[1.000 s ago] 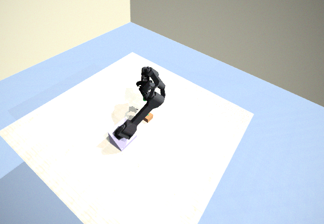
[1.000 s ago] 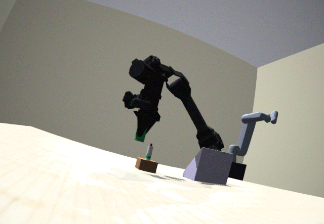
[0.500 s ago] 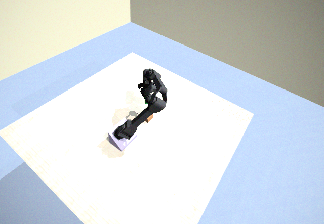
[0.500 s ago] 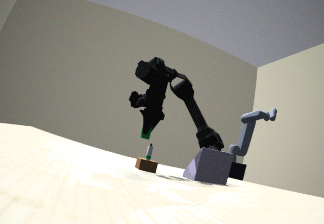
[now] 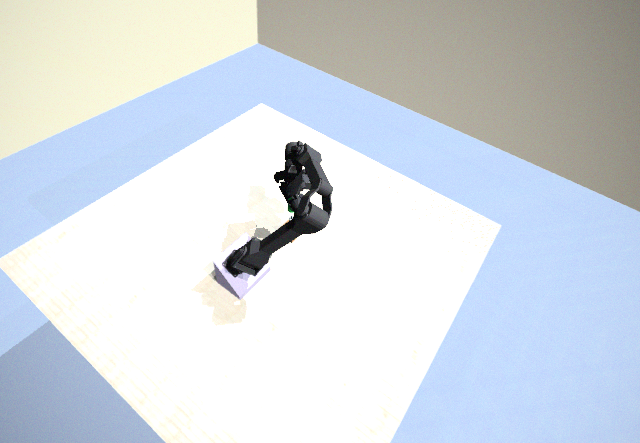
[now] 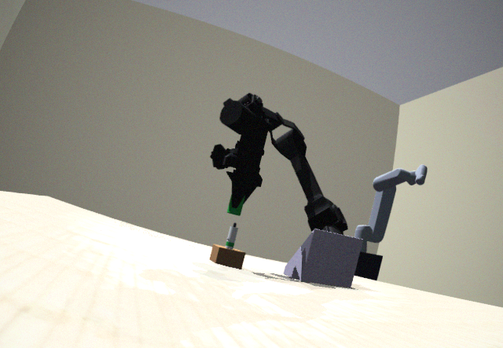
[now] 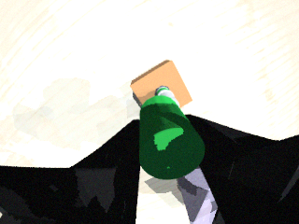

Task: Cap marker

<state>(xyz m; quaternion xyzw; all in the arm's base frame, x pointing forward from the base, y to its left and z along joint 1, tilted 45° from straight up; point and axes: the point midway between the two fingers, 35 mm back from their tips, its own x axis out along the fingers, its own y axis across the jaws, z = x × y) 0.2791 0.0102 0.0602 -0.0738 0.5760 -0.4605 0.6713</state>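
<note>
The brown holder block is 10 mm behind my gripper tip, 10 mm to the right of it and 110 mm below it. Round my gripper tip: green cap (10 mm above).
</note>
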